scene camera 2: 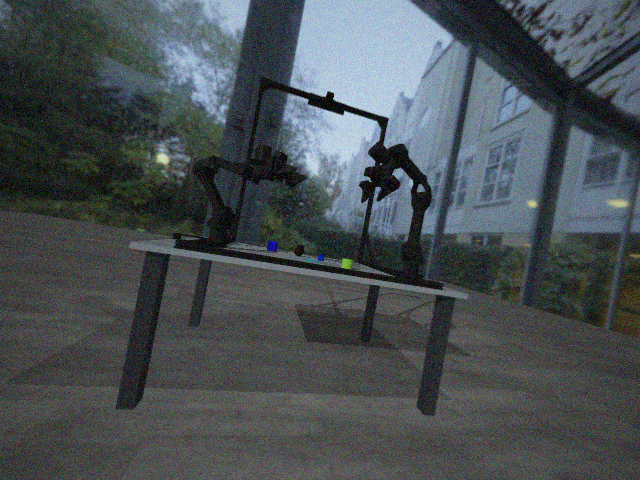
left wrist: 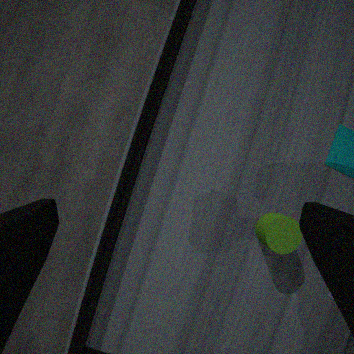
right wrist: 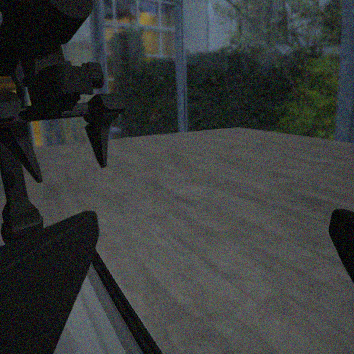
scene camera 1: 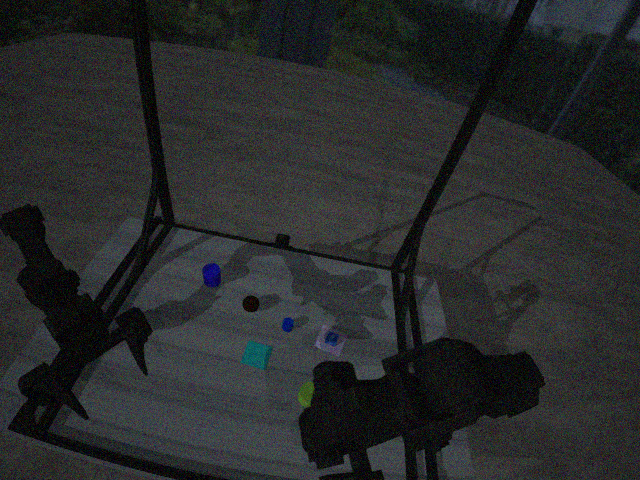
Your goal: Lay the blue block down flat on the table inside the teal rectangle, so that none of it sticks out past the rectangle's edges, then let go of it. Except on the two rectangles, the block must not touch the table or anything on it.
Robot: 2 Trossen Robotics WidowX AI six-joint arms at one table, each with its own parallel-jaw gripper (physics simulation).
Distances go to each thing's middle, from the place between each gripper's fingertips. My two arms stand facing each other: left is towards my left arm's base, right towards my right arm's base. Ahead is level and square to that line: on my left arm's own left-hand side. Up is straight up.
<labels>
The green cylinder (left wrist: 280, 233) is 20 cm behind my right hand, 28 cm to the left of it and 32 cm below it.
My left hand is 170 mm past the green cylinder and 270 mm above it.
</labels>
